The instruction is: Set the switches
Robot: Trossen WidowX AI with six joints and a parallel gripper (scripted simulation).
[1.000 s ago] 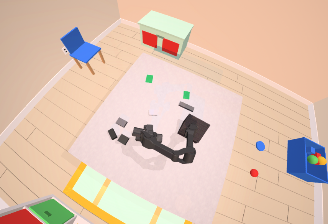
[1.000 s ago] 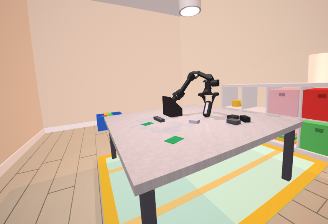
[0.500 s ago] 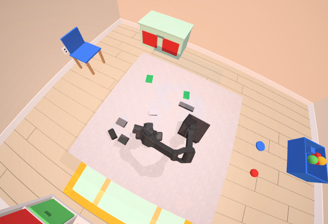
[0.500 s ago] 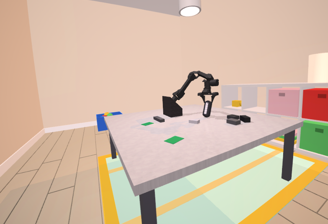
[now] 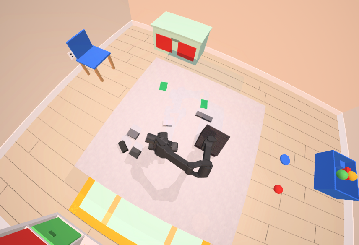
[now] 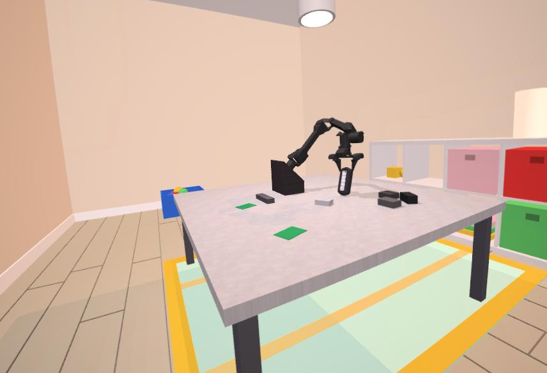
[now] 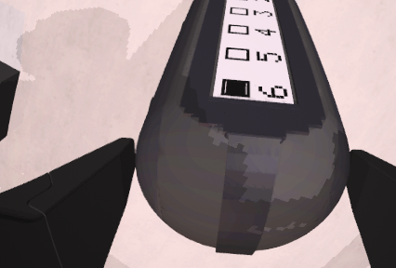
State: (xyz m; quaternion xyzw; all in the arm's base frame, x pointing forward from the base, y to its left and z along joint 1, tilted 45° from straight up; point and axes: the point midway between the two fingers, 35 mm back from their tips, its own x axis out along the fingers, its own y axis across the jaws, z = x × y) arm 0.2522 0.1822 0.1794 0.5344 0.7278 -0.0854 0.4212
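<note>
My gripper tip is now 210 mm to the left of the light grey block, 120 mm above it and 110 mm short of it. Also, from my gripper tip: dark bar (450 mm to the right, 120 mm below, 110 mm behind).
</note>
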